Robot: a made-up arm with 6 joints. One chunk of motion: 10 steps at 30 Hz.
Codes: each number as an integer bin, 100 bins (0 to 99) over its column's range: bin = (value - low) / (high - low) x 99, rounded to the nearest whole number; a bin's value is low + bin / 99 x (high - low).
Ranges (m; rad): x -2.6..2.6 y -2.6..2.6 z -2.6..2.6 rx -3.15..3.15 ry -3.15..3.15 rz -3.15..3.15
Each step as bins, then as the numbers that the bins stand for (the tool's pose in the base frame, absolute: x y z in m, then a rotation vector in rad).
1 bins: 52 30 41 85 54 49
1 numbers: 0.1313 -1.0242 -0.4465 2.2591 0.2864 -0.0318
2 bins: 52 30 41 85 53 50
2 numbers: 0.1313 -1.0242 -0.4465 2.2591 0.2227 0.0318
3 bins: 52 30 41 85 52 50
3 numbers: 0.1313 -1.0242 -0.4465 2.2591 0.1591 0.0318
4 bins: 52 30 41 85 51 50
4 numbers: 0.1313 -1.0242 -0.4465 2.2591 0.0955 0.0318
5 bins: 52 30 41 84 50 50
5 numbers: 0.1313 -1.0242 -0.4465 2.1955 0.0318 0.0318
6 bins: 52 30 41 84 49 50
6 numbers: 0.1313 -1.0242 -0.4465 2.1955 -0.0318 0.0318
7 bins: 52 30 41 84 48 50
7 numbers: 0.1313 -1.0242 -0.4465 2.1955 -0.0955 0.0318
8 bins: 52 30 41 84 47 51
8 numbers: 0.1313 -1.0242 -0.4465 2.1955 -0.1591 0.0955
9 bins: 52 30 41 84 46 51
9 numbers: 0.1313 -1.0242 -0.4465 2.1955 -0.2227 0.0955
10 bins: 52 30 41 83 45 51
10 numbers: 0.1313 -1.0242 -0.4465 2.1318 -0.2864 0.0955
